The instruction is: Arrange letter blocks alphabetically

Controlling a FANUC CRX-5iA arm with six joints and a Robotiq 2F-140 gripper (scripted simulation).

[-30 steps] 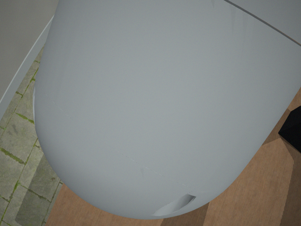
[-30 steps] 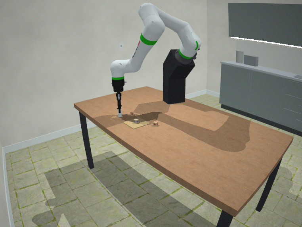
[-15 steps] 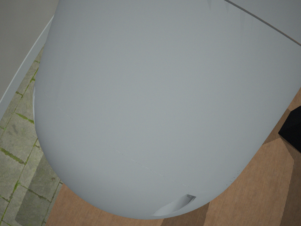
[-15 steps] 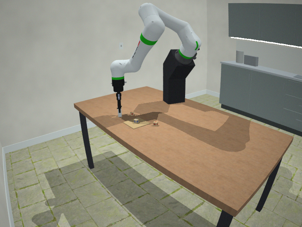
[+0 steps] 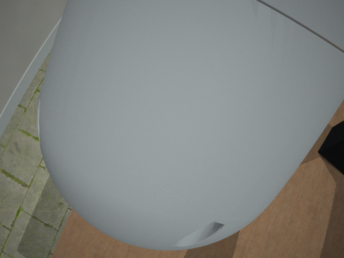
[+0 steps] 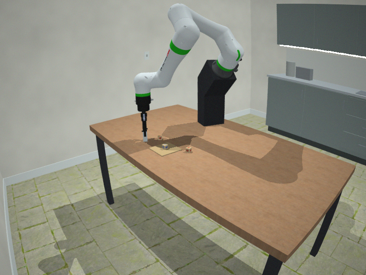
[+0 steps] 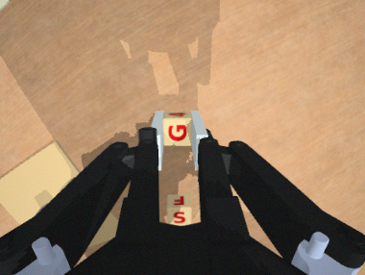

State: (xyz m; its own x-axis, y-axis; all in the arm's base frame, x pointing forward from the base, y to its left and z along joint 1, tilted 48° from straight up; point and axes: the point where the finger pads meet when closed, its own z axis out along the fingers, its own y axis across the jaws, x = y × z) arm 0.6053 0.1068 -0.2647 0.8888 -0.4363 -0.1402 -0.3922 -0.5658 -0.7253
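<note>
Right now my hand is 40 mm past the blue j block, 190 mm to the right of it and 20 mm above it. The rest, counted from my hand: tan mat: 40 mm behind, 190 mm to the left, 30 mm below; red g block: 20 mm below; red s block: 90 mm behind, 40 mm to the left, 20 mm below.
</note>
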